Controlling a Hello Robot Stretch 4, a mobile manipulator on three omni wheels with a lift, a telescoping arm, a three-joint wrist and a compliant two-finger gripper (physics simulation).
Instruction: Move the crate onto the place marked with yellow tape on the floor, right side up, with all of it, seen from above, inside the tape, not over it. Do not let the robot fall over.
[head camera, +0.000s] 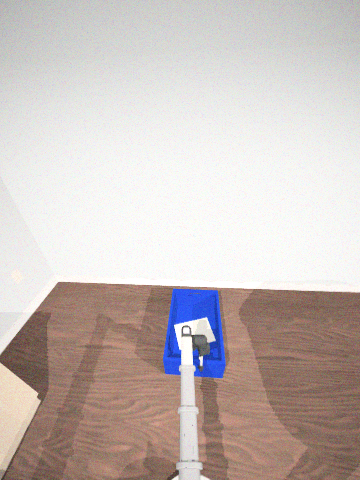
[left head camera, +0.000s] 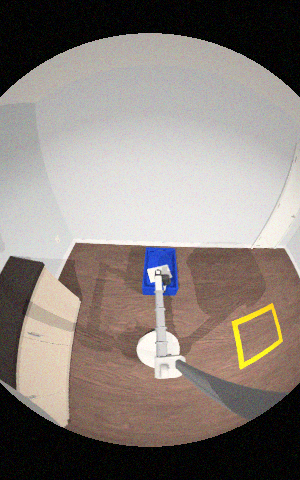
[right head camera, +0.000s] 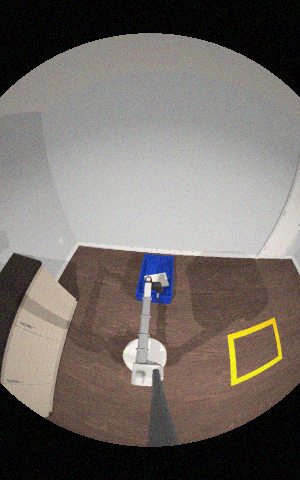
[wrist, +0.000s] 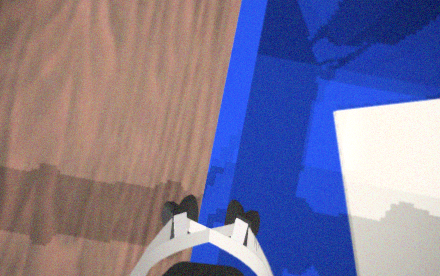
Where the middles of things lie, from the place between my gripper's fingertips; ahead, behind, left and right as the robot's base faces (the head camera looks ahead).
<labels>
My hand is 30 cm short of the white flat box (wrist: 382, 149), 2 cm to the right of it and 14 cm above it.
</labels>
